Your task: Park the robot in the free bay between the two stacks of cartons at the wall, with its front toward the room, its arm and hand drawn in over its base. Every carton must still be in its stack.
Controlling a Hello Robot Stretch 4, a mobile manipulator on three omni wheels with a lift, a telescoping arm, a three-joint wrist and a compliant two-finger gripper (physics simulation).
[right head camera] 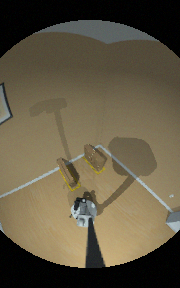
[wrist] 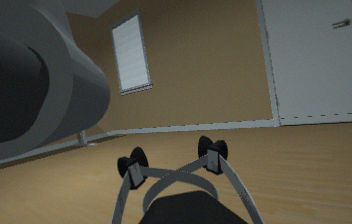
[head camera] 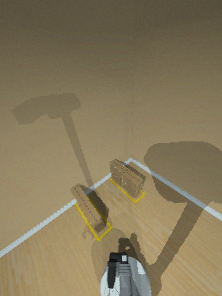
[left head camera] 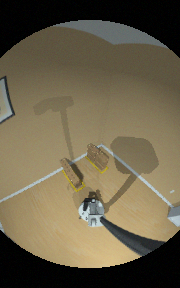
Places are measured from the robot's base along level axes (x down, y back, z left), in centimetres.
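Pixels of known places: gripper, fingertip midpoint: (right head camera: 72, 218) (wrist: 172, 153) (left head camera: 82, 219).
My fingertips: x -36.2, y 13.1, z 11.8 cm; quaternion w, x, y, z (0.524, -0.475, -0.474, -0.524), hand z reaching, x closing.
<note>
Behind a point stands the place of what it marks.
The left carton stack (head camera: 89, 207) @[y -58.9, x -33.3, z 34.3 cm] (left head camera: 72, 173) @[y -58.4, x -33.1, z 33.0 cm] (right head camera: 68, 172) @[y -59.3, x -33.3, z 30.6 cm] and the right carton stack (head camera: 126, 177) @[y -97.4, x -31.5, z -9.1 cm] (left head camera: 97, 156) @[y -97.4, x -31.1, z -9.0 cm] (right head camera: 94, 156) @[y -97.2, x -33.1, z -11.2 cm] stand upright at the wall, apart, with the bay between them. A yellow floor line (head camera: 87, 223) @[y -53.4, x 2.5, z 44.2 cm] runs along the left stack's outer side and front end; another yellow line (head camera: 136, 202) @[y -78.8, x 2.6, z -21.4 cm] edges the right stack. The robot's round base (head camera: 140, 280) @[y -3.7, x -18.7, z -12.2 cm] (left head camera: 84, 214) @[y 7.4, x -18.6, z 10.0 cm] (right head camera: 76, 212) @[y 4.8, x -18.6, z 10.2 cm] is out in the room in front of the stacks, outside the bay. The arm and hand are drawn in over it. My gripper (wrist: 172, 153) @[y 13.1, x -36.2, z 11.8 cm] is open and empty.
White baseboards (head camera: 45, 225) @[y -49.2, x 0.8, z 101.1 cm] meet in the corner behind the right stack. Robot shadows lie on the wall and floor. A framed picture (left head camera: 5, 100) @[y -59.2, x -155.1, z 88.9 cm] hangs at the left. A pale object (left head camera: 174, 216) stands at the right edge. The wrist view shows a window (wrist: 131, 54) @[y 377.2, x -139.5, z 4.8 cm] and door (wrist: 310, 60) @[y 175.5, x -62.0, z 179.6 cm].
</note>
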